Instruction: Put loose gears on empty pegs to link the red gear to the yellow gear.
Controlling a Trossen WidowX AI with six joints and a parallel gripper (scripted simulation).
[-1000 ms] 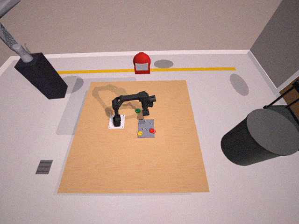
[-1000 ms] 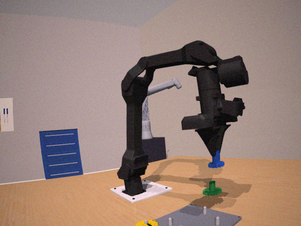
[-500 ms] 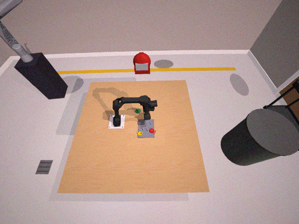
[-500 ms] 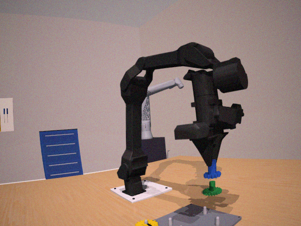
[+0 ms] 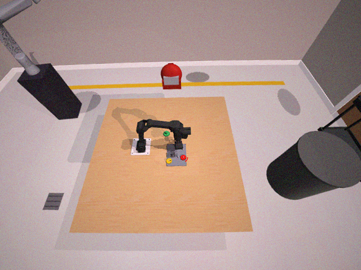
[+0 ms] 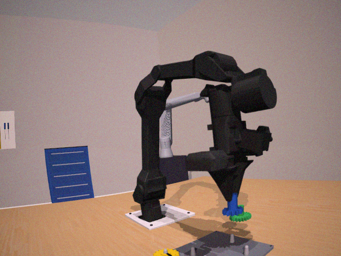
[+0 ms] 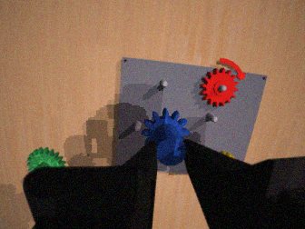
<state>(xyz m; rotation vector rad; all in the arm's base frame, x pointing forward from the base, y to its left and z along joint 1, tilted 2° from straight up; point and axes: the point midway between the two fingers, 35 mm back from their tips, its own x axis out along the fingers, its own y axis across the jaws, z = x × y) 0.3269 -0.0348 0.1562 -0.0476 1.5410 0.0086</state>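
Right now the red gear is 3 cm ahead of my gripper tip, 8 cm to the right of it and 11 cm below it. Round my gripper tip: blue gear (1 cm below); green gear (10 cm behind, 18 cm to the left, 11 cm below); yellow gear (9 cm behind, 10 cm to the right, 11 cm below).
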